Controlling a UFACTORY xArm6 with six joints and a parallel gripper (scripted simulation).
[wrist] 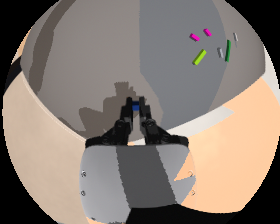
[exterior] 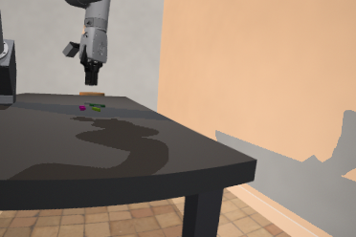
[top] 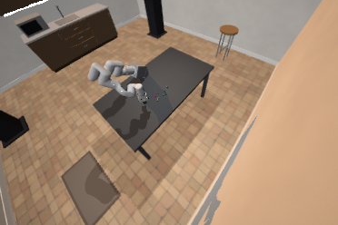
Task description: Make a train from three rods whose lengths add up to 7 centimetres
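The magenta rod is 3 cm behind my hand, 18 cm to the left of it and 12 cm below it. Also, from my hand: pale grey piece 3 cm ahead, 25 cm to the left, 12 cm below; then blue rod 2 cm below; then lime rod 2 cm ahead, 17 cm to the left, 12 cm below.
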